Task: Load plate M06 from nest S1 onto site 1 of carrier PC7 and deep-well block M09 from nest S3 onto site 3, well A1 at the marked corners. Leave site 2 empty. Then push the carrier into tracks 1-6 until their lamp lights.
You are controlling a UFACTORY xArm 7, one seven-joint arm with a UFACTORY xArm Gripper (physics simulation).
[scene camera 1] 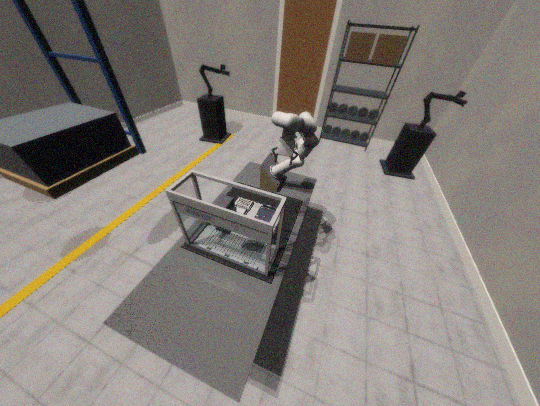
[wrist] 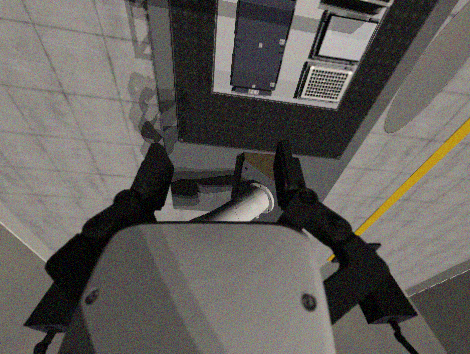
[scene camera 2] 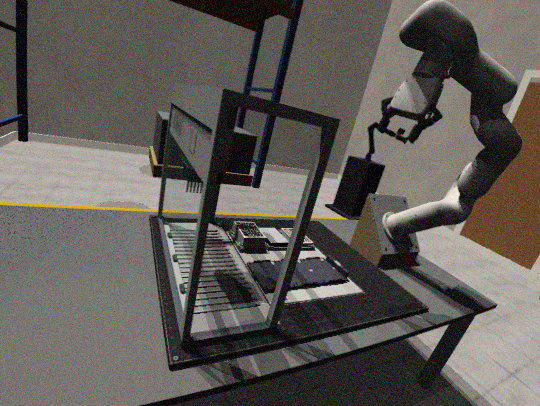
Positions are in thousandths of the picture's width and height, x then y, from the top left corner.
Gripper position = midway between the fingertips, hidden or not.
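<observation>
Dark carrier plate (scene camera 2: 581, 669). My gripper (scene camera 2: 731, 336): open, holding nothing. Gripper again (wrist: 471, 436). Pale plate (wrist: 735, 109).
</observation>
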